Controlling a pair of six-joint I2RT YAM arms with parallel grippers.
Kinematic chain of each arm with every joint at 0, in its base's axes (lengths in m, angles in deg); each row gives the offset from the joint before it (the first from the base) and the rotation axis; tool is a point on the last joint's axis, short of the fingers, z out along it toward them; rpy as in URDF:
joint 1: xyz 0 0 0.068 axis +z
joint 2: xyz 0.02 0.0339 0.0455 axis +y
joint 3: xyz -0.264 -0.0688 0 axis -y
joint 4: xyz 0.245 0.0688 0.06 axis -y
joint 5: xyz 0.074 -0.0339 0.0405 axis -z
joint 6: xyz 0.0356 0 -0.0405 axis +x
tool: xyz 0 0 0 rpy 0 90 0
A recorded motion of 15 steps. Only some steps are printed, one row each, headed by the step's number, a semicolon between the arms.
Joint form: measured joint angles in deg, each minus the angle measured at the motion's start. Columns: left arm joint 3, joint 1, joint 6, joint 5, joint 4, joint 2; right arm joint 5, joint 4, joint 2, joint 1, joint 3, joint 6.
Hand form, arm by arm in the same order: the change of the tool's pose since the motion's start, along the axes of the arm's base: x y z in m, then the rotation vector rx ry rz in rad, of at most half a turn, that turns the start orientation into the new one. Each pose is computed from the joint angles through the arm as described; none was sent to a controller.
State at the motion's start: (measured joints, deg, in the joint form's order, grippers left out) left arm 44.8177 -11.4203 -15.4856 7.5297 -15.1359 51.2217; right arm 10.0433 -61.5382 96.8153 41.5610 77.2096 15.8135
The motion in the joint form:
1: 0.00 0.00 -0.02 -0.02 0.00 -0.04; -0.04 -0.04 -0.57 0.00 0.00 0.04
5: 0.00 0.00 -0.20 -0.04 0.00 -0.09; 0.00 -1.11 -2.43 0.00 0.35 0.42
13: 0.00 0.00 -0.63 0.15 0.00 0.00; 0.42 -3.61 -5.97 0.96 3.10 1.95
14: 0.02 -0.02 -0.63 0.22 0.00 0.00; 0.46 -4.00 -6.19 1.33 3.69 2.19
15: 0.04 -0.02 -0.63 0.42 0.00 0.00; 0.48 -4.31 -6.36 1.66 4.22 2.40
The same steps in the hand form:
1: -0.0001 0.0000 0.0001 -0.0003 -0.0006 0.0005; -0.0010 -0.0009 0.0030 0.0068 -0.0065 -0.0006
5: -0.0003 0.0001 0.0003 -0.0031 -0.0005 0.0019; -0.0053 -0.0047 0.0138 0.0211 -0.0220 -0.0071
13: 0.0000 -0.0001 0.0000 -0.0106 0.0036 0.0016; -0.0154 -0.0072 0.0438 0.0675 -0.0756 -0.0176
14: -0.0001 -0.0002 0.0001 -0.0111 0.0034 0.0001; -0.0170 -0.0061 0.0476 0.0734 -0.0811 -0.0153
15: -0.0001 -0.0003 0.0003 -0.0124 0.0033 -0.0032; -0.0184 -0.0050 0.0509 0.0791 -0.0861 -0.0131

